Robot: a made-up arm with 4 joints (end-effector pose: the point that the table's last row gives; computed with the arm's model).
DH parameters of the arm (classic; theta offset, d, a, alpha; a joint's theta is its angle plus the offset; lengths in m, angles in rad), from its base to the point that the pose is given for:
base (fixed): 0 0.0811 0 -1.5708
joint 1: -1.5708 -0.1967 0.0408 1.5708
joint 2: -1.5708 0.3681 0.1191 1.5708
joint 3: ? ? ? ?
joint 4: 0 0.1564 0.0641 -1.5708
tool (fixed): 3.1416 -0.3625 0 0
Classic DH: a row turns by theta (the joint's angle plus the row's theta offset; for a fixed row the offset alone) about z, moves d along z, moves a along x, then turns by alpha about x.
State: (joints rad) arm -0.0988 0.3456 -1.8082 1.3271
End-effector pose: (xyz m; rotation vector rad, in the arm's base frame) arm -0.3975 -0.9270 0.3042 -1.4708 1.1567 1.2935
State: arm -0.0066 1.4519 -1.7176 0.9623
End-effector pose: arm -0.4414 -0.4509 0.8196 -1.8073 1.8728 0.8347
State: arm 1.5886 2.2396 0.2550 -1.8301
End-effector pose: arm 0.0313 -0.1866 0.3021 0.1718 -0.4162 2.2400
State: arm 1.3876 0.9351 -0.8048 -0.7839
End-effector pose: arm -0.2037 -0.4773 0.5645 0.2551 0.9082 1.1660
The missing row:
joint 3: 1.5708 0.0147 0.2561 -1.5708
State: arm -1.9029 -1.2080 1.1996 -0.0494
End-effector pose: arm 0.0033 0.2363 -0.2689 1.4858 -0.8718 0.2183
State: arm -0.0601 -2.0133 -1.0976 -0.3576
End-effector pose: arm -0.5929 0.2363 0.0521 1.9494 -1.3589 0.4368
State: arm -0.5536 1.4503 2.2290 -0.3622
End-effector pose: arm -0.1426 -0.5783 0.0652 -0.6978 -2.0926 -2.1444
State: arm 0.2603 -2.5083 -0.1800 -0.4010
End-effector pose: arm -0.4593 0.0213 0.5594 2.3963 -0.2836 -0.7441
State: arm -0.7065 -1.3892 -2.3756 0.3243
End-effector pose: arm 0.2271 0.0396 -0.4390 -0.4069 -1.8120 2.0978
